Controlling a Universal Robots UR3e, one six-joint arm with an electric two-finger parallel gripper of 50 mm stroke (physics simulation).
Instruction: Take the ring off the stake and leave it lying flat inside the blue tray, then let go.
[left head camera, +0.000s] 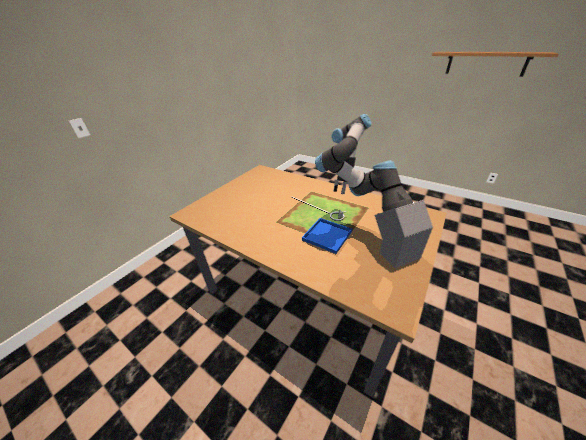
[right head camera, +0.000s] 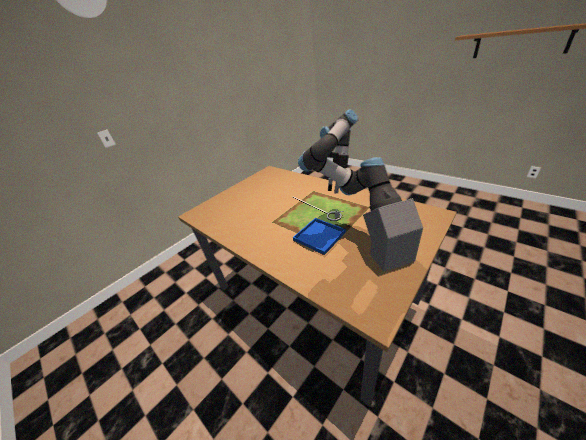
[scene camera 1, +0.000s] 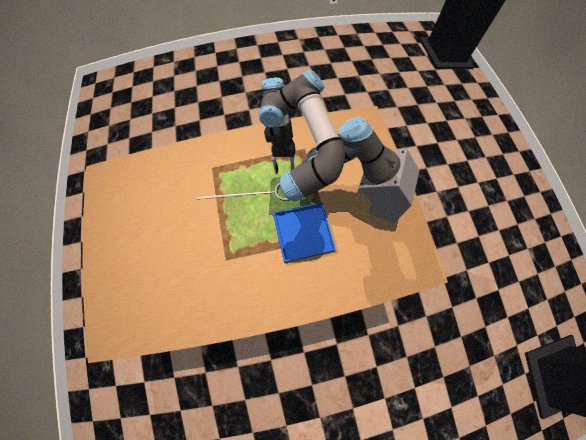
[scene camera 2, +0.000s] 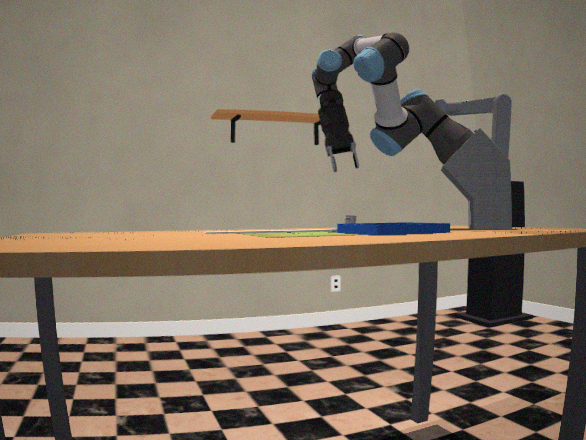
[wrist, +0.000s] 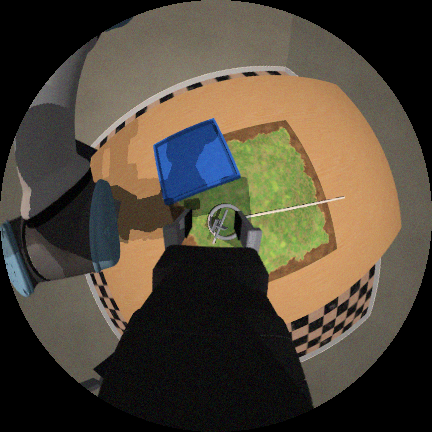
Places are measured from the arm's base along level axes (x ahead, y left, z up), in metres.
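Where they show: gripper, fingertip midpoint: (left head camera: 338, 192) (right head camera: 332, 192) (scene camera 1: 285, 172) (scene camera 2: 346, 168) (wrist: 212, 218); arm's base, origin of the base link: (left head camera: 397, 207) (right head camera: 386, 206) (scene camera 1: 382, 168) (scene camera 2: 459, 149).
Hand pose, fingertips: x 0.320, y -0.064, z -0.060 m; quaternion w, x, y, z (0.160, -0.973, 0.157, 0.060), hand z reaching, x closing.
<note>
Things, the pixels of their top centre, and the offset from my fingertips. "spot": a spot on its surface instead. Level surfaces: height alone.
- grey ring, middle of its top: (wrist: 224, 221) (scene camera 1: 285, 190) (right head camera: 334, 215) (left head camera: 337, 215) 0.000 m ahead, 0.003 m right, 0.150 m down
- short grey stake, middle of its top: (wrist: 219, 226) (scene camera 2: 349, 214) (left head camera: 339, 210) 0.010 m back, 0.011 m right, 0.118 m down
- green mat, its level: 0.159 m down
- thin pale rod, surface spot: (wrist: 300, 206) (scene camera 1: 238, 194) (right head camera: 310, 204) spot: 0.185 m ahead, 0.018 m right, 0.153 m down
- blue tray, middle of its top: (scene camera 2: 393, 223) (wrist: 189, 155) (scene camera 1: 303, 230) (right head camera: 319, 233) (left head camera: 327, 232) 0.041 m back, 0.176 m left, 0.138 m down
- wooden table, its level: 0.159 m down
The grey ring (left head camera: 336, 220) (right head camera: 327, 216) (scene camera 1: 276, 190) (wrist: 225, 206) lies low around the short grey stake (left head camera: 340, 214) (scene camera 2: 350, 219) (wrist: 219, 220) on the green mat (left head camera: 302, 217) (right head camera: 300, 216) (scene camera 1: 245, 225) (wrist: 275, 175). A thin pale rod (left head camera: 310, 205) (right head camera: 310, 205) (scene camera 1: 235, 195) (wrist: 300, 206) runs out from the ring. The blue tray (left head camera: 327, 235) (right head camera: 320, 235) (scene camera 1: 304, 232) (scene camera 2: 400, 229) (wrist: 200, 160) is empty, close beside them. My gripper (left head camera: 339, 188) (right head camera: 333, 187) (scene camera 1: 284, 169) (scene camera 2: 346, 168) (wrist: 212, 218) is open and empty, well above the table, fingers pointing down. The arm partly hides the ring in scene camera 1.
The arm's grey pedestal (left head camera: 402, 235) (right head camera: 395, 240) stands on the wooden table (left head camera: 240, 210) (scene camera 1: 150, 250), on the right beyond the tray. The arm's elbow hangs over the mat's right part in scene camera 1. A wall shelf (left head camera: 495, 54) (scene camera 2: 270, 116) is fixed to the wall.
</note>
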